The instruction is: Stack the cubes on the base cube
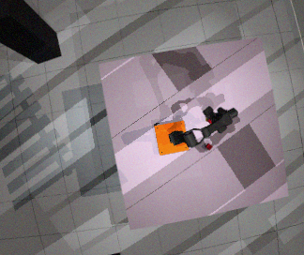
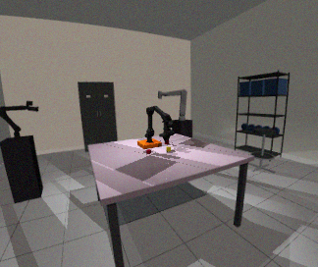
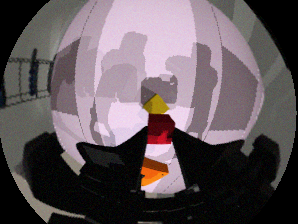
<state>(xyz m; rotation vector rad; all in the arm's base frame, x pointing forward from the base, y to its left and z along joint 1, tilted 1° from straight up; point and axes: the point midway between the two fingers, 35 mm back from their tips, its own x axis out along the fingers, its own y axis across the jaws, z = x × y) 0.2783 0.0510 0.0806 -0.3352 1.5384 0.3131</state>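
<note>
Right now my gripper tip is 7 cm above the yellow cube, 2 cm short of it and 1 cm to the right of it.
</note>
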